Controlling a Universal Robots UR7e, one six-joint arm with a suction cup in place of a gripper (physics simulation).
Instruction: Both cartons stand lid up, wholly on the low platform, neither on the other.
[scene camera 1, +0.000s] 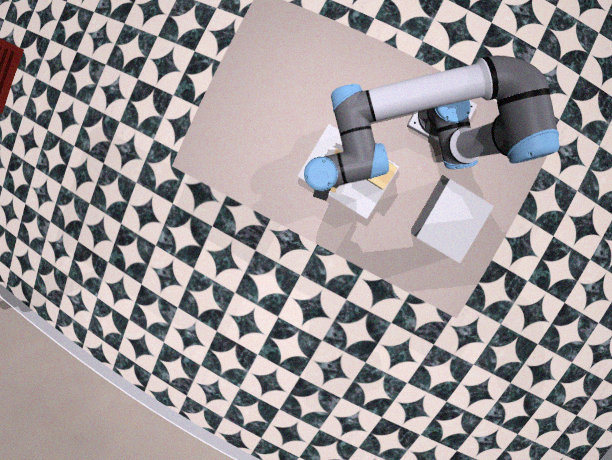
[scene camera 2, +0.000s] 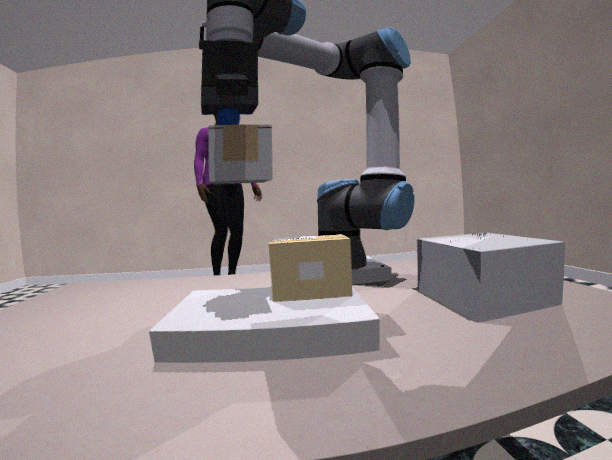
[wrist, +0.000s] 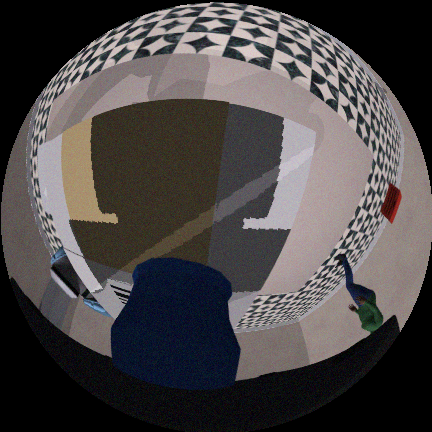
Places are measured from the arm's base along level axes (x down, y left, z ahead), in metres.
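Pixels of known places: hand at its tool point: (scene camera 2: 228, 140) (wrist: 184, 267); arm's base at its link origin: (scene camera 1: 436, 116).
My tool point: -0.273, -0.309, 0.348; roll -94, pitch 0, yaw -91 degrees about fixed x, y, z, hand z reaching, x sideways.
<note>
For each thing: its top centre in the pictures, then the offset to it from my tool point, as dx, dy, dz.
- grey-white carton at its top centre: (wrist: 145, 310) (scene camera 2: 238, 130) (scene camera 1: 335, 169) -0.018, +0.016, -0.011
- yellow carton at its top centre: (scene camera 2: 308, 238) (scene camera 1: 374, 168) +0.165, +0.137, -0.067
- white low platform at its top centre: (scene camera 2: 266, 303) (scene camera 1: 348, 171) +0.266, +0.047, -0.033
- taller grey block at its top centre: (scene camera 2: 484, 240) (wrist: 46, 180) (scene camera 1: 455, 221) +0.194, +0.489, +0.017
My suction gripper (scene camera 2: 228, 117) (wrist: 175, 320) holds the grey-white carton (scene camera 2: 250, 170) (wrist: 250, 200) with a tan tape band by its top. The carton hangs level, lid up, high above the low platform in scene camera 2. In scene camera 1 the arm hides the cup and most of this carton. The yellow carton (scene camera 1: 386, 176) (scene camera 2: 325, 287) stands lid up on the white low platform (scene camera 1: 367, 206) (scene camera 2: 265, 345), near its right edge in scene camera 2. The arm partly covers it in scene camera 1.
A taller grey block (scene camera 1: 457, 220) (scene camera 2: 520, 277) stands right of the platform. The robot base (scene camera 2: 372, 274) is behind. A person in purple (scene camera 2: 227, 215) stands beyond the table; a person in green (wrist: 370, 315) shows in the wrist view. A red object (scene camera 1: 9, 75) (wrist: 391, 203) is farther off.
</note>
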